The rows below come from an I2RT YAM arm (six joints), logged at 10 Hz.
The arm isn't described. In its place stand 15 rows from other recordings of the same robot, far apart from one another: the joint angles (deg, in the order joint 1, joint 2, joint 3, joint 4, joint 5, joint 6), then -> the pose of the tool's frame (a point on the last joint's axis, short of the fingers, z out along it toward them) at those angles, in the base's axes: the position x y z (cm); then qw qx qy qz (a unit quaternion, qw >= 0).
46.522, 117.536, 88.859, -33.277, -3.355, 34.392 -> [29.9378, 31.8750, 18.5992, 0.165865, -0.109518, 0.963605, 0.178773]
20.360, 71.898, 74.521, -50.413, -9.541, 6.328 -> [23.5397, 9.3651, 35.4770, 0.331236, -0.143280, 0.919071, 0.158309]
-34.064, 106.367, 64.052, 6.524, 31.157, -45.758 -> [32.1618, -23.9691, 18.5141, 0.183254, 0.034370, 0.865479, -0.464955]
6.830, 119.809, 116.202, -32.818, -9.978, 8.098 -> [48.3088, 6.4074, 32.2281, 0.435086, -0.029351, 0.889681, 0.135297]
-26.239, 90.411, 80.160, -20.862, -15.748, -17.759 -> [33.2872, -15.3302, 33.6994, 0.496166, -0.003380, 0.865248, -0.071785]
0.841, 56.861, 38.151, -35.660, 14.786, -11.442 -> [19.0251, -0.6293, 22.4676, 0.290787, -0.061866, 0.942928, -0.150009]
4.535, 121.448, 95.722, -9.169, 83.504, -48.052 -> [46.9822, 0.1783, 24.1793, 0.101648, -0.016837, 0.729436, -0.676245]
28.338, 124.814, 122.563, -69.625, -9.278, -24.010 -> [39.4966, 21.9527, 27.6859, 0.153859, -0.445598, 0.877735, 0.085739]
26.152, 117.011, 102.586, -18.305, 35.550, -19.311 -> [43.8850, 19.2426, 29.0109, 0.471524, -0.188026, 0.827404, -0.240236]
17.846, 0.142, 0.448, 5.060, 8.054, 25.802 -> [10.5707, 2.8793, 18.5680, 0.702318, 0.098392, 0.666349, 0.230320]
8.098, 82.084, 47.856, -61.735, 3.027, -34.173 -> [20.6763, 2.7521, 17.7828, 0.056605, 0.361242, -0.930647, 0.013967]
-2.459, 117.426, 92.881, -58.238, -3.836, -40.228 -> [40.2874, -1.4917, 19.1980, 0.070746, -0.324832, 0.943086, 0.008218]
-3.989, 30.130, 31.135, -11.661, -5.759, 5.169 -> [14.3013, -0.6392, 29.0075, 0.637154, 0.029404, 0.768846, 0.045230]
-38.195, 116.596, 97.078, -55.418, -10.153, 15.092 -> [33.1998, -25.3224, 21.8968, 0.145487, 0.432458, 0.887828, 0.059800]
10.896, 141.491, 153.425, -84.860, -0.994, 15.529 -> [47.7178, 9.2485, 28.2478, 0.142552, 0.038684, 0.988127, 0.042279]
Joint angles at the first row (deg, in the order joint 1, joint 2, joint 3, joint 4, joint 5, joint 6):
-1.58 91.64 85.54 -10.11 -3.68 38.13
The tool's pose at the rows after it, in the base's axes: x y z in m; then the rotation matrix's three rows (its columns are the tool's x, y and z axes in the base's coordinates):
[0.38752 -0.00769 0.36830], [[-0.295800 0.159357 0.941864], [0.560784 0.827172 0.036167], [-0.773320 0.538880 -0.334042]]
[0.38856 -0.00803 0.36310], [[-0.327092 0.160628 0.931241], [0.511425 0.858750 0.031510], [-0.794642 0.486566 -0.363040]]
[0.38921 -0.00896 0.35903], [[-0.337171 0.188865 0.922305], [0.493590 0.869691 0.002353], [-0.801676 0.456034 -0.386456]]
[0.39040 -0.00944 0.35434], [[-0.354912 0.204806 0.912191], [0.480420 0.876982 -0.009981], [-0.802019 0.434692 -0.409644]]
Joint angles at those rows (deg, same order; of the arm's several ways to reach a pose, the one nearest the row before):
-1.45 92.97 85.54 -12.12 -3.44 33.65
-1.48 93.41 85.54 -13.45 -3.18 30.24
-1.45 93.73 85.54 -14.54 -1.48 29.01
-1.45 94.19 85.54 -15.53 -0.75 28.12

